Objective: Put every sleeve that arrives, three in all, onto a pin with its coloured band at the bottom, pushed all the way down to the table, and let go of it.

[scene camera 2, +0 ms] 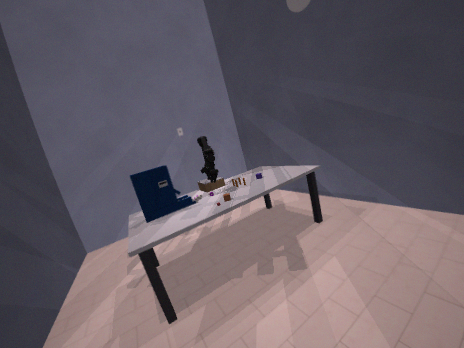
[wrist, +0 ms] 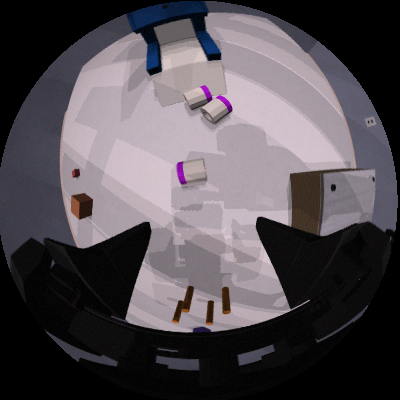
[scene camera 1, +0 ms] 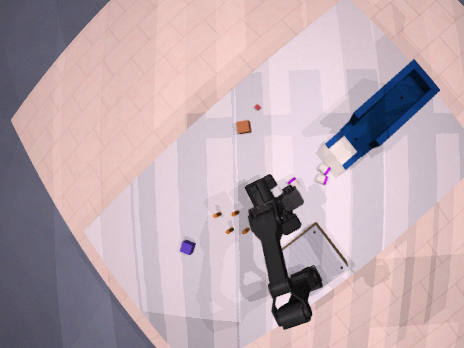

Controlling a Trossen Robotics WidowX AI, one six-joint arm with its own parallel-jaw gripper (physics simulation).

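Note:
Three white sleeves, each with a magenta band at one end, lie on their sides on the table. One sleeve (scene camera 1: pixel 293 181) (wrist: pixel 193 171) lies apart, band toward the left in the wrist view. The other two, a sleeve (scene camera 1: pixel 324 169) (wrist: pixel 196 97) and a sleeve (scene camera 1: pixel 321 179) (wrist: pixel 216 109), lie close together by the chute's lower end, bands toward the right in the wrist view. Four upright orange-brown pins (scene camera 1: pixel 235 213) (scene camera 2: pixel 239 181) (wrist: pixel 226 300) stand bare in a cluster. My gripper (wrist: pixel 203 225) is open and empty, above the table between the lone sleeve and the pins.
A blue chute (scene camera 1: pixel 385 141) (scene camera 2: pixel 145 195) (wrist: pixel 154 57) with a pale ramp stands beyond the sleeve pair. A brown-walled box (scene camera 1: pixel 332 242) (scene camera 2: pixel 212 186) (wrist: pixel 305 202) stands beside the arm. An orange cube (scene camera 1: pixel 243 127) (wrist: pixel 81 206), a small red cube (scene camera 1: pixel 257 107) (wrist: pixel 75 173) and a purple cube (scene camera 1: pixel 187 247) (scene camera 2: pixel 259 176) lie on the table.

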